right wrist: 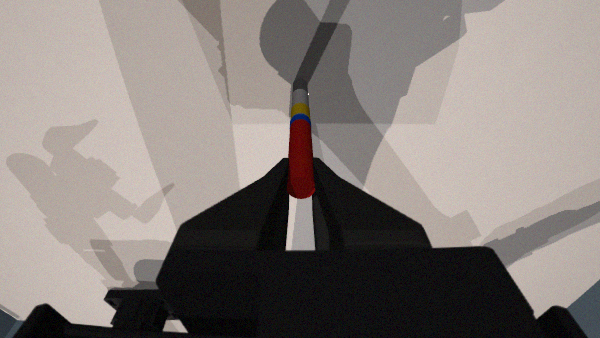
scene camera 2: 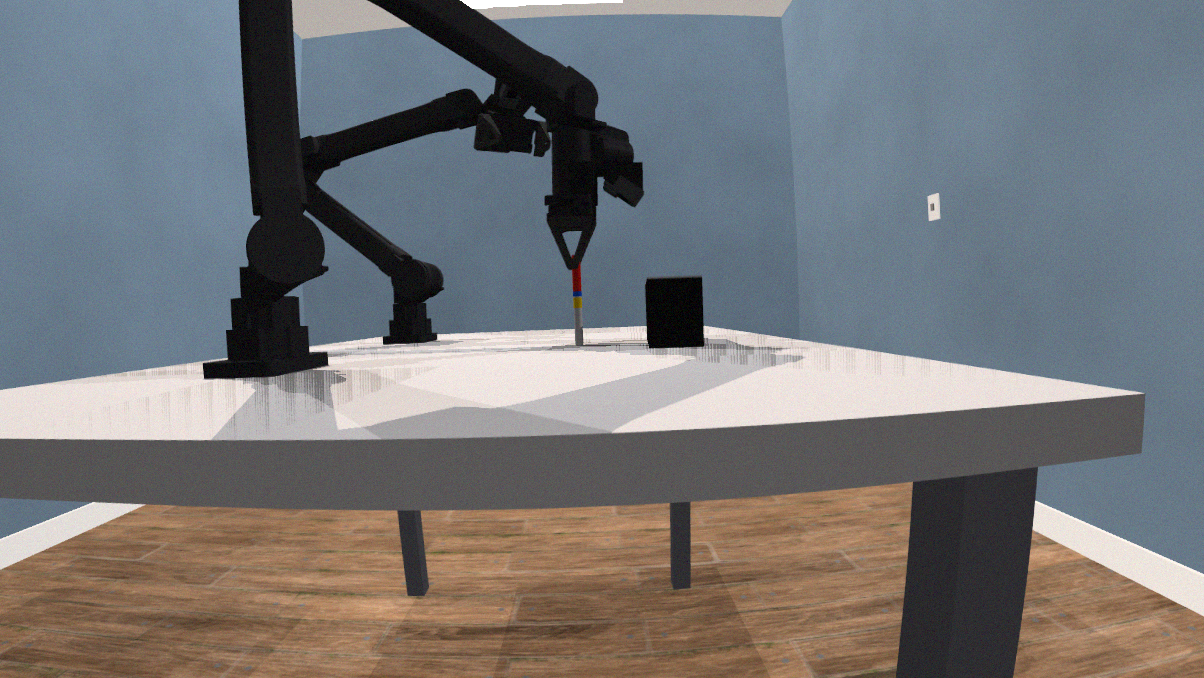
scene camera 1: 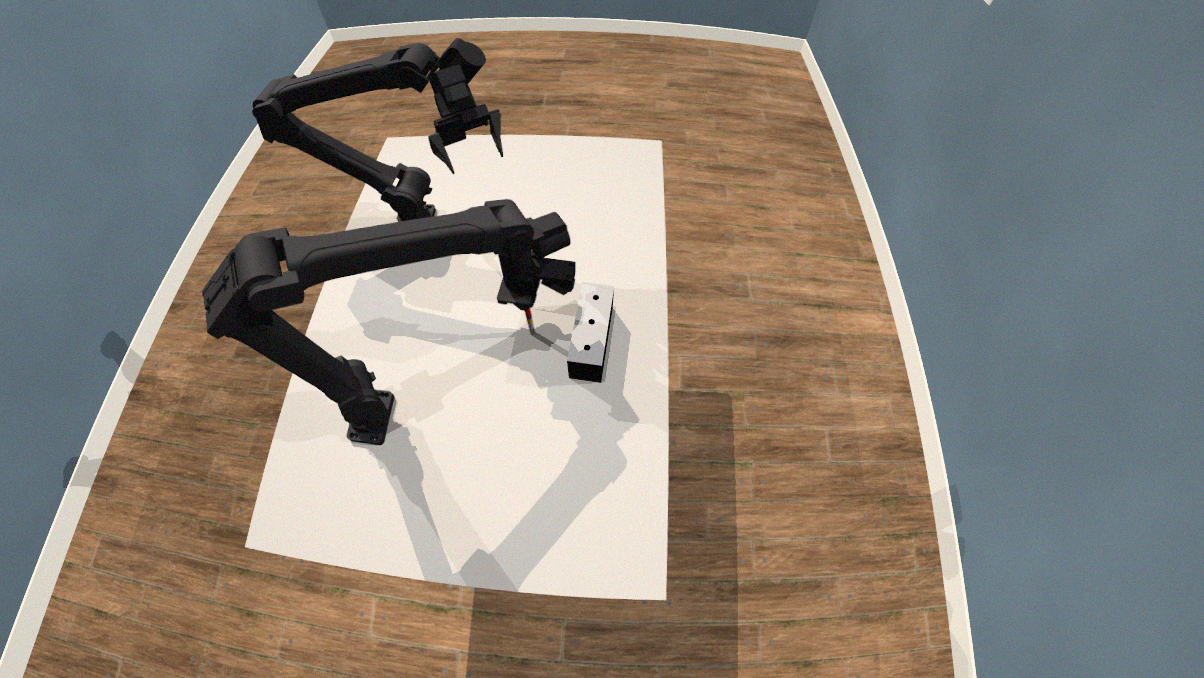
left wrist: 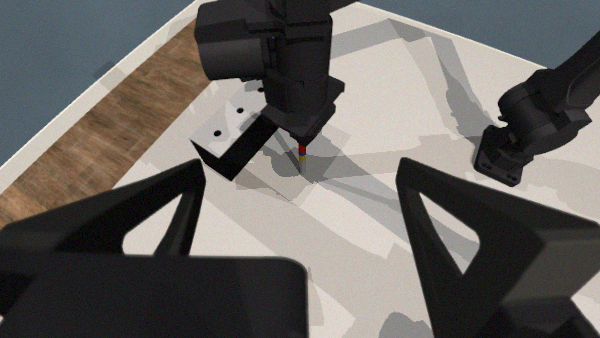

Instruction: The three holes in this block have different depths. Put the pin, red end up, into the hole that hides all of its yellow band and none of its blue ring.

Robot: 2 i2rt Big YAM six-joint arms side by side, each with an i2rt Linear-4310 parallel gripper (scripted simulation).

Labels:
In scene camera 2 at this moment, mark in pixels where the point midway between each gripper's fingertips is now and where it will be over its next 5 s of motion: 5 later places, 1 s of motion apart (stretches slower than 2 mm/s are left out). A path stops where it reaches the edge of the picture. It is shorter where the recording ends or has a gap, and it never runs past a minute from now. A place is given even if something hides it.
The left gripper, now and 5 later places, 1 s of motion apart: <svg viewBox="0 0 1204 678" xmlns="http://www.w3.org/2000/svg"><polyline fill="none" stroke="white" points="525,141 526,111 588,144 611,187 588,198 582,199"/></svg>
The right gripper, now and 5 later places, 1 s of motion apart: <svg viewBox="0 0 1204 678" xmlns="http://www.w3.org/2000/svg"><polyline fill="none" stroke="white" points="573,269 566,197 650,184 661,194 664,195 663,206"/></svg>

